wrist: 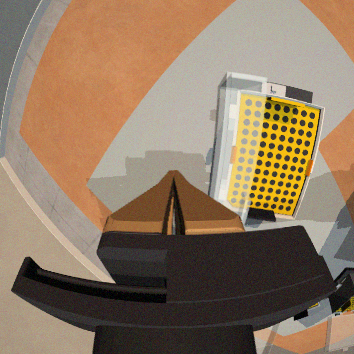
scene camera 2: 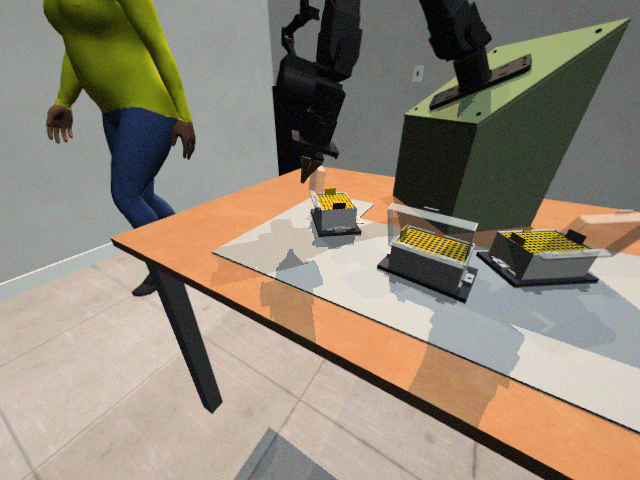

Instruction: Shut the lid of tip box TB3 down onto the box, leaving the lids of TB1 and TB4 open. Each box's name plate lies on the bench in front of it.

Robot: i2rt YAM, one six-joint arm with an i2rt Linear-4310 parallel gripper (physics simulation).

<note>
I see my gripper [scene camera 2: 302, 182] and a pale mat [wrist: 172, 128].
My gripper is seen too in the wrist view [wrist: 173, 177].
</note>
